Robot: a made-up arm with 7 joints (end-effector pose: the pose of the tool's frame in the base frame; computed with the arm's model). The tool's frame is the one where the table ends.
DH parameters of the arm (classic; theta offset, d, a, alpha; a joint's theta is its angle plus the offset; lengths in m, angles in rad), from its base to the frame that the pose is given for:
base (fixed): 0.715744 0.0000 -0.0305 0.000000
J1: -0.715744 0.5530 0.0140 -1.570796
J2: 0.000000 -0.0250 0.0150 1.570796
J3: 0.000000 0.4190 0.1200 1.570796
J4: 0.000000 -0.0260 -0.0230 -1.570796
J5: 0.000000 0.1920 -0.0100 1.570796
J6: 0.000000 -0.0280 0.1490 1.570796
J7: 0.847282 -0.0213 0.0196 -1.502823
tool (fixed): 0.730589 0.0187 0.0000 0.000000
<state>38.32 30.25 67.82 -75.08 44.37 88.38 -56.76</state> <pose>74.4 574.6 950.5 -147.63 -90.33 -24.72</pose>
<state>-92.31 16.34 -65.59 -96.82 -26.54 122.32 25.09</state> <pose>-422.8 -406.0 953.8 -95.51 -56.27 -95.19</pose>
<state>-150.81 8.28 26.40 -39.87 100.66 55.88 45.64</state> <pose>-249.5 -335.1 1194.4 -48.78 142.99 68.89</pose>
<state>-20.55 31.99 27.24 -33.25 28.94 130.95 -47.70</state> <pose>513.0 -196.7 1099.6 100.88 -113.45 66.84</pose>
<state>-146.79 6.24 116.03 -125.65 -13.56 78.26 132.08</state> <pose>289.0 -168.1 818.7 -91.04 -66.40 -80.77</pose>
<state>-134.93 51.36 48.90 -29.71 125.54 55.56 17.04</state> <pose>-346.6 -616.9 914.8 -105.13 91.69 -4.43</pose>
